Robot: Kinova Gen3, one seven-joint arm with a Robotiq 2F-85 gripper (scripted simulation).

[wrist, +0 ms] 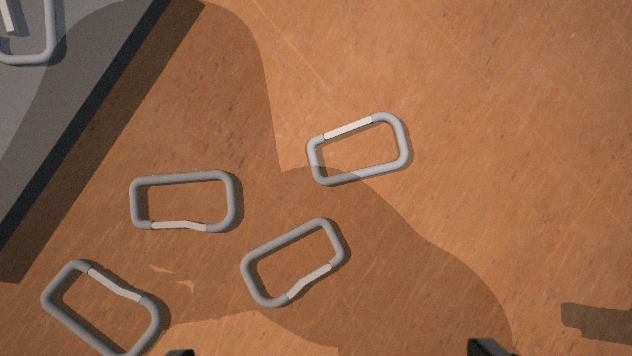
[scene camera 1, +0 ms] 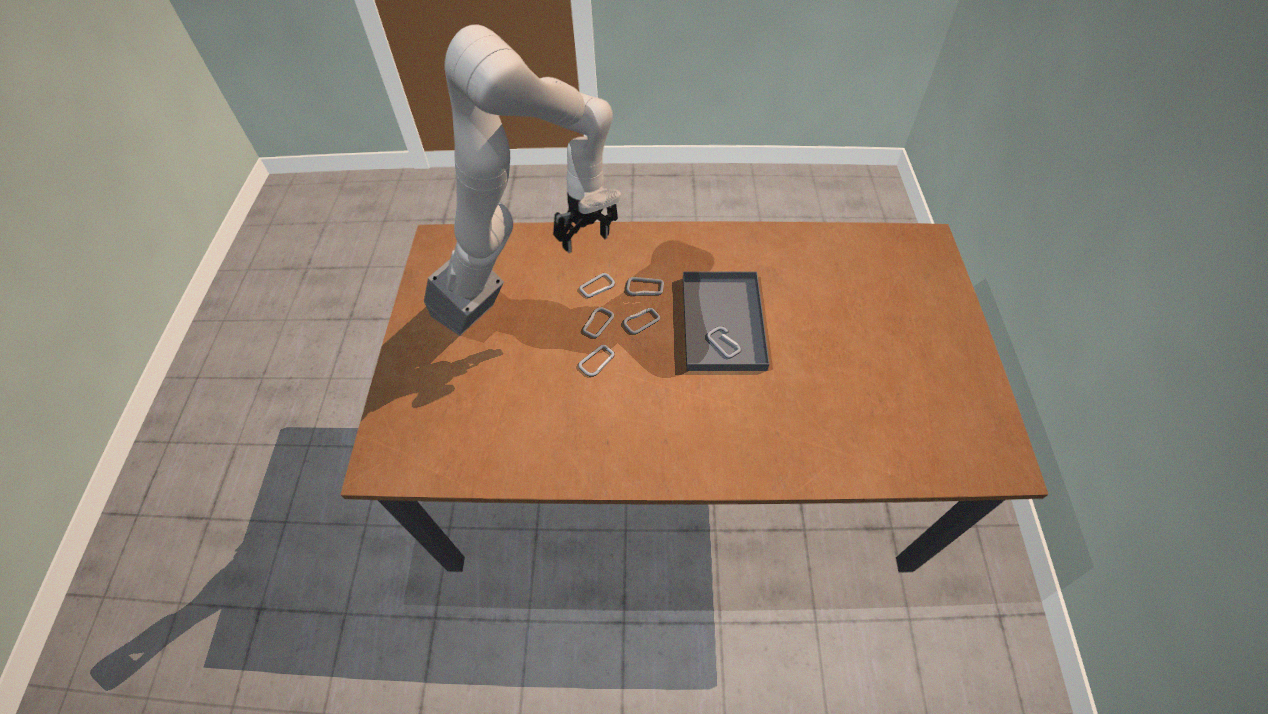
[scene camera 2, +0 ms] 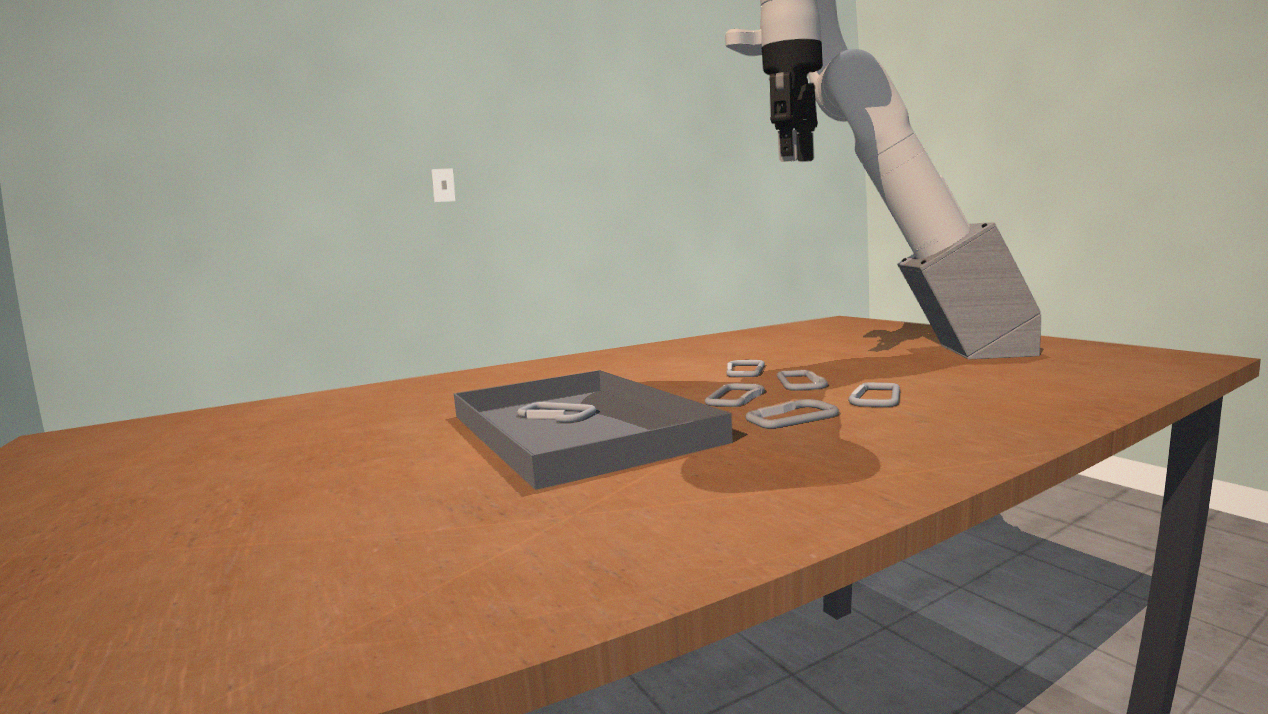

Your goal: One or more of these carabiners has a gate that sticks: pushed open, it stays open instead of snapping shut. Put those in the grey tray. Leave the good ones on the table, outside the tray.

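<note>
Grey tray in the pictures. Gripper there too, also visible in scene camera 1.
</note>
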